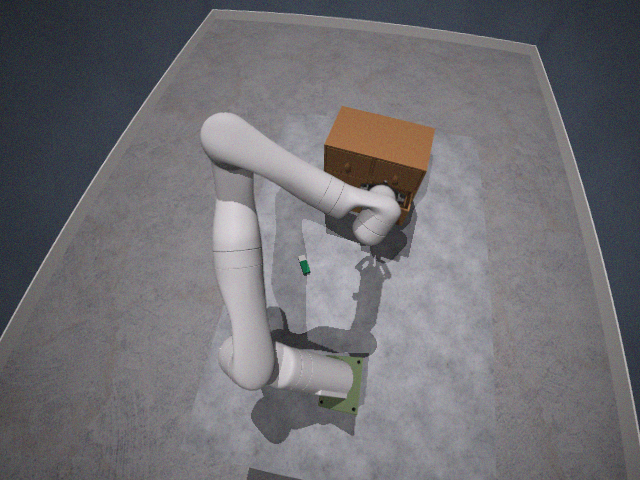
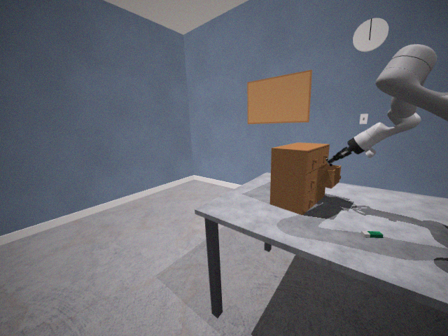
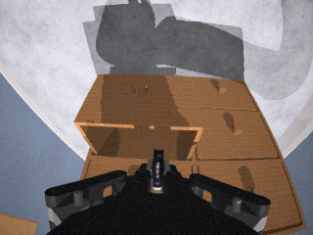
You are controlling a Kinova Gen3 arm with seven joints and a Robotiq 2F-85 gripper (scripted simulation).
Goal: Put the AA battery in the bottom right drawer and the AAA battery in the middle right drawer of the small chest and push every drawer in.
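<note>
Now: hand 10 mm short of the dark battery and 10 mm above it. Round my hand: white block: 230 mm below, 220 mm to the left, 170 mm behind.
</note>
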